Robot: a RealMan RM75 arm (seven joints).
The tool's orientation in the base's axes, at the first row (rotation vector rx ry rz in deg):
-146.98, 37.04, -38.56
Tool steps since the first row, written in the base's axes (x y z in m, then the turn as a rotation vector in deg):
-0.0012, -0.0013, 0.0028, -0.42, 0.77, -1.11
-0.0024, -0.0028, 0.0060, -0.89, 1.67, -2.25
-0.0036, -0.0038, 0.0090, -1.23, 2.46, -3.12
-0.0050, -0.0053, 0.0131, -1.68, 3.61, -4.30
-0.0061, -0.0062, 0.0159, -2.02, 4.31, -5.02
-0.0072, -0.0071, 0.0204, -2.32, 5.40, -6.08
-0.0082, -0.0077, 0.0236, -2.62, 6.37, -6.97
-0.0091, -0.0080, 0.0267, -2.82, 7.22, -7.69
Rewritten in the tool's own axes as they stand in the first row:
0.0007, 0.0001, -0.0032, -1.12, 0.06, 0.87
0.0017, 0.0001, -0.0068, -2.35, 0.04, 1.76
0.0023, -0.0001, -0.0101, -3.34, -0.06, 2.48
0.0035, -0.0005, -0.0146, -4.70, -0.27, 3.49
0.0041, -0.0007, -0.0176, -5.58, -0.37, 4.07
0.0053, -0.0019, -0.0221, -6.76, -0.64, 5.04
0.0059, -0.0026, -0.0253, -7.81, -0.89, 5.85
0.0065, -0.0036, -0.0284, -8.67, -1.16, 6.54

